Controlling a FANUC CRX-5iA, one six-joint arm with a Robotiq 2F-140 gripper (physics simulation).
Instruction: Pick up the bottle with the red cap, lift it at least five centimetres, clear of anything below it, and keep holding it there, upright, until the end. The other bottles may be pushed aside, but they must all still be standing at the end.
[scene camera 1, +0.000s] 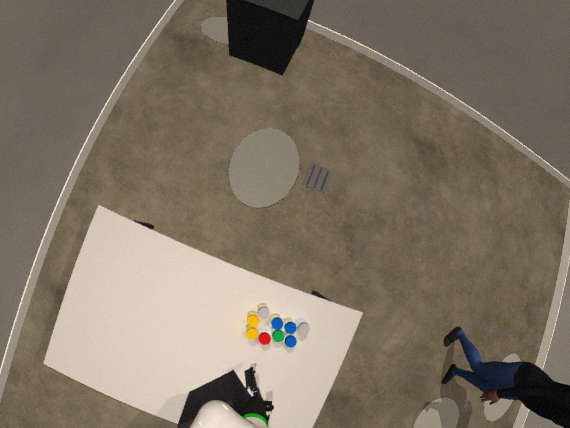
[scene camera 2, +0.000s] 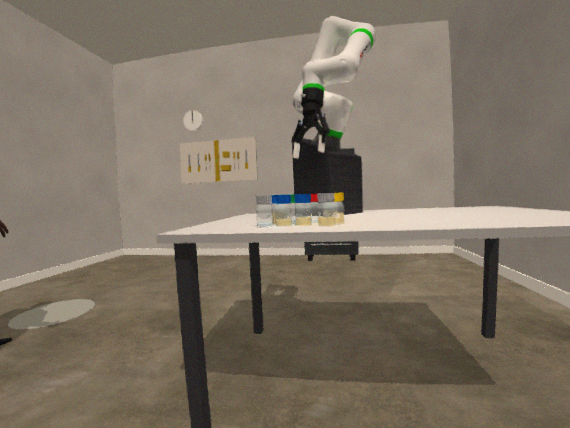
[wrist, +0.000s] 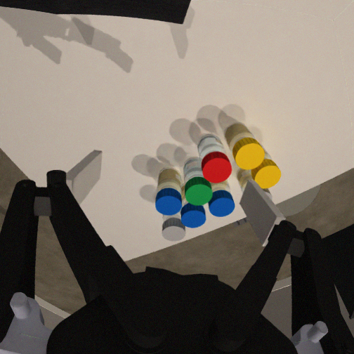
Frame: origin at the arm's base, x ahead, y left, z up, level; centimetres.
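Where they show: gripper, between the fingertips: (scene camera 1: 261, 378) (scene camera 2: 307, 155); arm's base, origin of its link: (scene camera 2: 325, 146).
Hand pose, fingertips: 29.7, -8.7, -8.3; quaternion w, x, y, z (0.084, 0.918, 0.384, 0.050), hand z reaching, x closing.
Observation:
Things, the pixels of their top centre, and the offset from my fingertips, as dx, dy, dz. Level surfaces: height alone.
- red-capped bottle, centre of its top: (scene camera 2: 312, 193) (scene camera 1: 264, 339) +12.0, +1.4, -15.9
- yellow-capped bottle, centre of its top: (scene camera 1: 251, 334) +12.6, +7.8, -15.9
- green-capped bottle, centre of its top: (scene camera 1: 278, 336) +15.2, -4.2, -15.9
- blue-capped bottle, centre of its top: (scene camera 2: 302, 194) (scene camera 1: 277, 324) +20.8, -1.7, -15.9
- white table, height of its surface: dz -26.4
The red-capped bottle (scene camera 1: 264, 338) (scene camera 2: 314, 198) (wrist: 216, 167) stands upright in a tight group on the white table. It is between a yellow-capped bottle (scene camera 1: 251, 333) (wrist: 248, 153) and the green-capped bottle (scene camera 1: 278, 336) (wrist: 198, 191), with a blue-capped bottle (scene camera 1: 277, 323) (wrist: 221, 203) diagonally behind. Other blue-capped bottles (scene camera 1: 290, 328) (scene camera 1: 291, 341), another yellow-capped one (scene camera 1: 253, 320) and grey-capped ones (scene camera 1: 263, 312) (scene camera 1: 303, 328) stand close by. My gripper (scene camera 1: 262, 380) (scene camera 2: 309, 148) (wrist: 174, 178) is open and empty, fingers down, well above cap height and on the robot's side of the group. The right finger partly hides bottles in the wrist view.
The white table (scene camera 1: 150, 300) (scene camera 2: 425, 220) has its edge beyond the bottles. The black robot pedestal (scene camera 1: 210, 397) (scene camera 2: 327, 175) stands on the arm's side. A person (scene camera 1: 500, 375) is on the floor to the right in scene camera 1.

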